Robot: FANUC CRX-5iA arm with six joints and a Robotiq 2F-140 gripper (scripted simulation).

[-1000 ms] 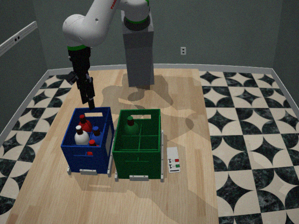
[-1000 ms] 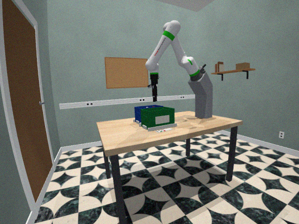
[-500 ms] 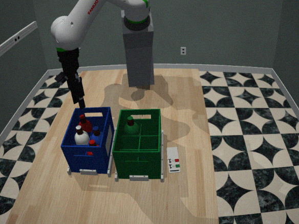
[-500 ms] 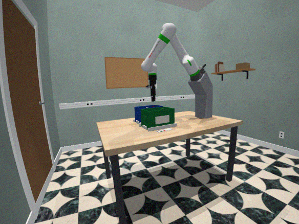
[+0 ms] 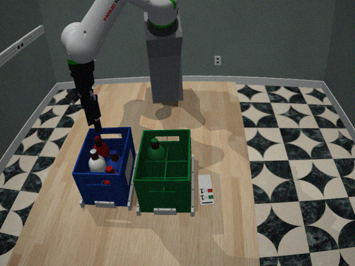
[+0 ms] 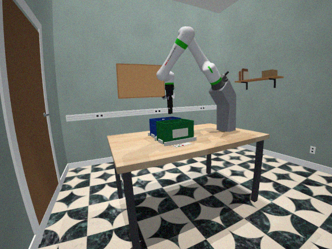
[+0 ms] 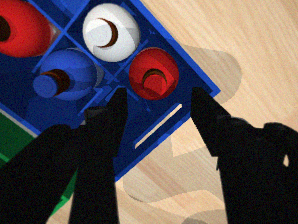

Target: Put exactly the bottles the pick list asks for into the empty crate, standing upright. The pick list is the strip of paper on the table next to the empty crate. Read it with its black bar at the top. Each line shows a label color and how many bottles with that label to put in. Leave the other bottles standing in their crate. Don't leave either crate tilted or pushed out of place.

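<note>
The red-label bottle lies 160 mm below my hand. Also, from my hand: blue bottle: 160 mm below, 110 mm to the left, 70 mm ahead; white bottle: 160 mm below, 80 mm ahead, 20 mm to the left; blue crate: 160 mm below, 70 mm to the left, 70 mm ahead.
</note>
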